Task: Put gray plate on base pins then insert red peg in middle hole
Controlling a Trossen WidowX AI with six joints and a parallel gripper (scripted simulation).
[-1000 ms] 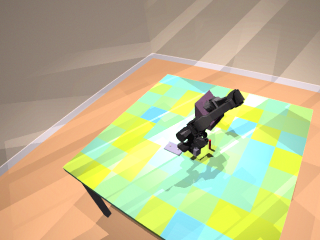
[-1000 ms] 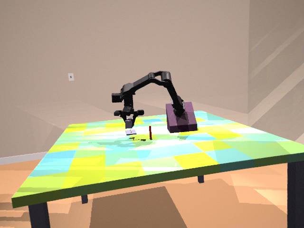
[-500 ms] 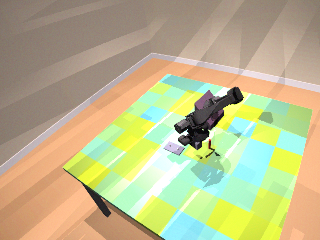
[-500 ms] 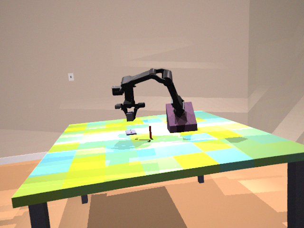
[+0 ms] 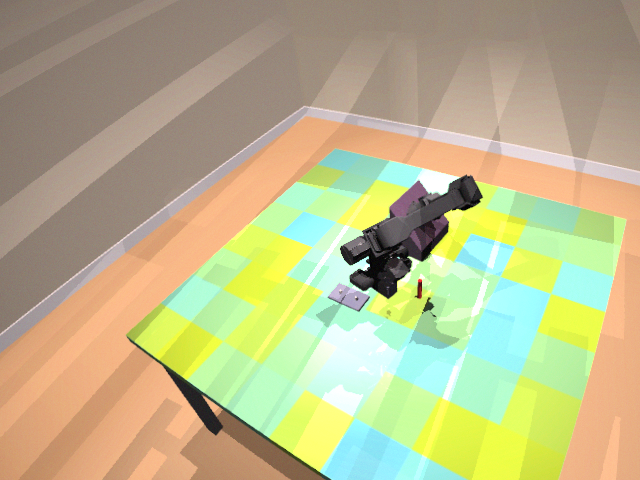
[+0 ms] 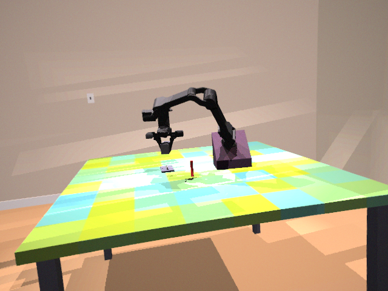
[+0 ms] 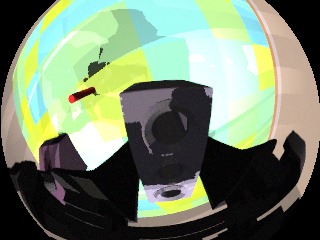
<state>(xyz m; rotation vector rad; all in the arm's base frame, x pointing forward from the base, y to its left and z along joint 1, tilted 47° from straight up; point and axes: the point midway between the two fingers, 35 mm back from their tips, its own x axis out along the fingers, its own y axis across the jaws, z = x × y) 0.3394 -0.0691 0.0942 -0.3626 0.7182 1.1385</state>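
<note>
My gripper tip is 20 mm past the dark base, 130 mm to the left of it and 120 mm above it. From my gripper tip the other things lie so: red peg 110 mm behind, 80 mm to the left, 90 mm below; then gray plate 30 mm above.
</note>
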